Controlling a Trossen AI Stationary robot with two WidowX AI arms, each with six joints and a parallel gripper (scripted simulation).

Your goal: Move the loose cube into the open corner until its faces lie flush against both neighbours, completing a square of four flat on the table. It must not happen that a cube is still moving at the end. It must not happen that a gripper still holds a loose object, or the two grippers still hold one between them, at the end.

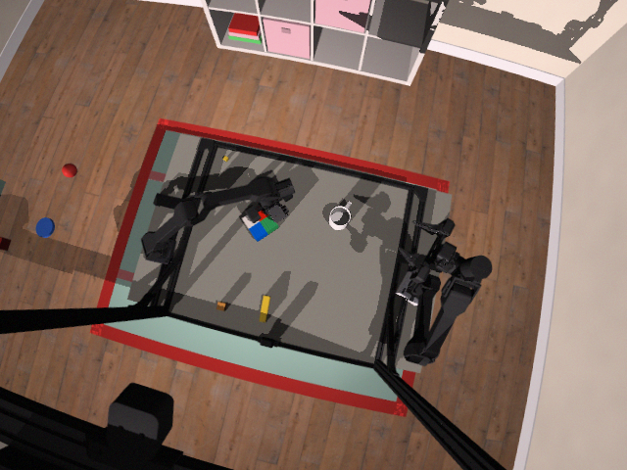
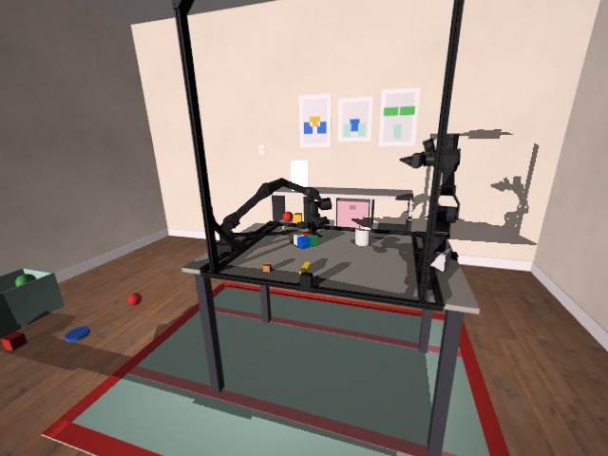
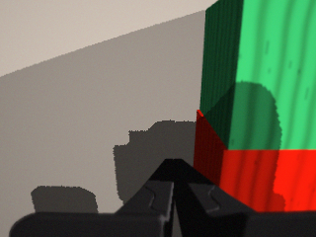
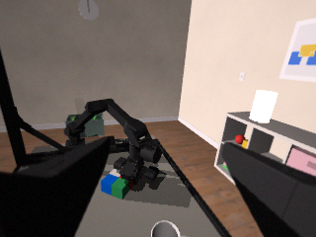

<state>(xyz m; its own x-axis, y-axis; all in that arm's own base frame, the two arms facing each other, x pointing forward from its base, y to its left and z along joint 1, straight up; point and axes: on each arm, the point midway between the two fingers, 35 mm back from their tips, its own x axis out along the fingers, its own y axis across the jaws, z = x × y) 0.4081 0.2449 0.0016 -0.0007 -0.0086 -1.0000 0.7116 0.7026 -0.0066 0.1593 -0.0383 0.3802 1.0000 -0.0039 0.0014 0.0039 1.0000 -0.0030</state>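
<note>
Right now my left hand is 3 cm past the red cube, 3 cm to the right of it and 3 cm above it. Round my left hand: green cube (7 cm behind, 3 cm below); then blue cube (10 cm behind, 3 cm to the left, 3 cm below); then white cube (6 cm behind, 7 cm to the left, 3 cm below).
</note>
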